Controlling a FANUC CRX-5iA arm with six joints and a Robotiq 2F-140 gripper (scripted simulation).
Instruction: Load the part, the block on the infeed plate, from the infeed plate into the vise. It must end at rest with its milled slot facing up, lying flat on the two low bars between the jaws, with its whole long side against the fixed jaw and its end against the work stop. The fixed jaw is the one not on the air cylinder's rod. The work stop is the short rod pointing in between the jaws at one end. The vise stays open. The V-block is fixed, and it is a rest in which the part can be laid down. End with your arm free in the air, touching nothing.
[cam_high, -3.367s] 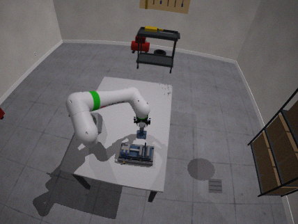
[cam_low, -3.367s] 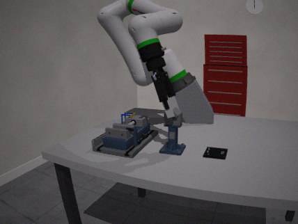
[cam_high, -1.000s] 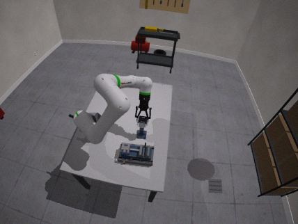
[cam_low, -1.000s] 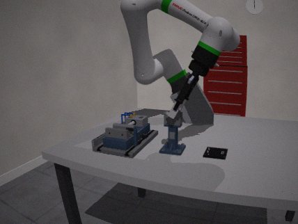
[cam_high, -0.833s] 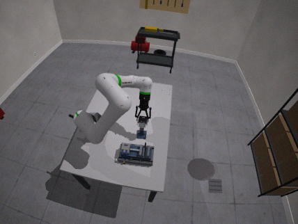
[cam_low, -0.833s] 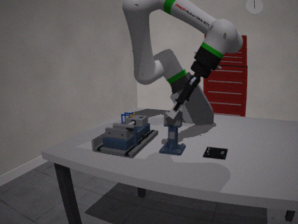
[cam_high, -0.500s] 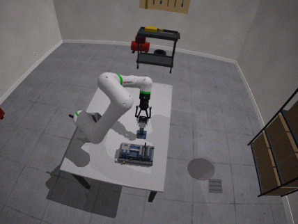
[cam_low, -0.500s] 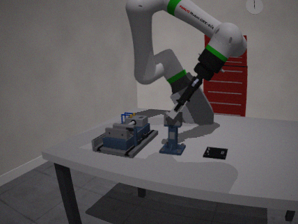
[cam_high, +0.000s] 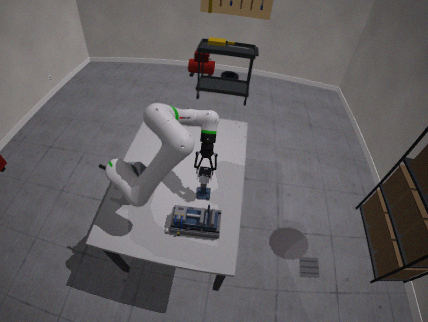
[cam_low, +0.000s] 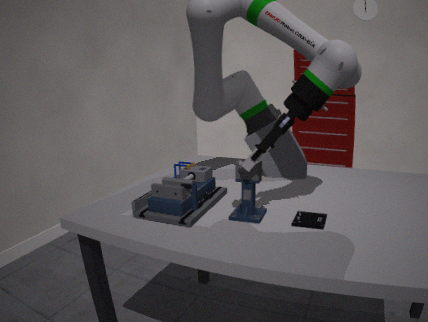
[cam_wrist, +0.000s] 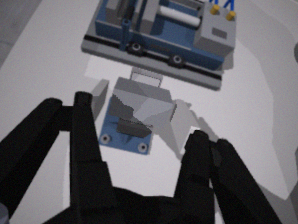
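The part is 10 mm to the right of my hand and 20 mm below it. From my hand the other things lie so: air cylinder rod: 240 mm to the right, 100 mm below; then blue work stop: 80 mm ahead, 150 mm to the right, 120 mm below; then black infeed plate: 30 mm behind, 160 mm to the left, 170 mm below.
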